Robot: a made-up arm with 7 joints.
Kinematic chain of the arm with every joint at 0, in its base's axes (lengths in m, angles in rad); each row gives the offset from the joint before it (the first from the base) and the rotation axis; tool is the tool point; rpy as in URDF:
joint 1: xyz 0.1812 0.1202 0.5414 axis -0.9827 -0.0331 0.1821
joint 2: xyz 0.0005 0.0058 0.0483 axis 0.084 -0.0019 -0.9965
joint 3: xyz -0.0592 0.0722 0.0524 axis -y
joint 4: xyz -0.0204 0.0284 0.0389 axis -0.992 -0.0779 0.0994
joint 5: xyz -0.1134 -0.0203 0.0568 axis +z
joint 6: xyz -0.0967 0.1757 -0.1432 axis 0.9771 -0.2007 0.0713
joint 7: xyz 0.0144 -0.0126 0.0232 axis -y
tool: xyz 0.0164 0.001 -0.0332 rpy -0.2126 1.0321 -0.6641
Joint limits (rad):
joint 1: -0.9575..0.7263
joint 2: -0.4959..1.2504
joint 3: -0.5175..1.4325
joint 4: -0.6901..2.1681
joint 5: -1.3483..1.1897
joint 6: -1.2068..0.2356
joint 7: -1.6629..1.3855
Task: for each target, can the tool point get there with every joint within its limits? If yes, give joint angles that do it. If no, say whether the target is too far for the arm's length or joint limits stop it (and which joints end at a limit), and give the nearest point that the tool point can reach.
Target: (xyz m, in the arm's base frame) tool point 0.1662 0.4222 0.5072
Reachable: yes | joints 0.0692 0.4034 1.0041 -0.1978 -0.2437 -0.4964 0.5680
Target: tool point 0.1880 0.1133 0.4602
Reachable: yes | joints 0.4797 0.0126 1.0290 1.4760 -0.6112 -0.8600 -1.2662
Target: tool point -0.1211 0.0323 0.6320
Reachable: yes | joints -0.6345 -0.0064 -0.2408 1.7893 0.4427 -0.1101 0.0883
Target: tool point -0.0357 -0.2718 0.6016
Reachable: no: joint limits stop it (at a limit: joint 1, joint 2, joint 3, joint 4, joint 6) | nearest point -0.0612 -0.2075 0.6259 | short by 0.073 m
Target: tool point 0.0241 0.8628 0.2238
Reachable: no: too far | nearest point 0.0895 0.5609 0.3943 | short by 0.353 m
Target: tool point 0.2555 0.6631 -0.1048
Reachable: no: too far | nearest point 0.2114 0.4378 0.2590 | short by 0.430 m
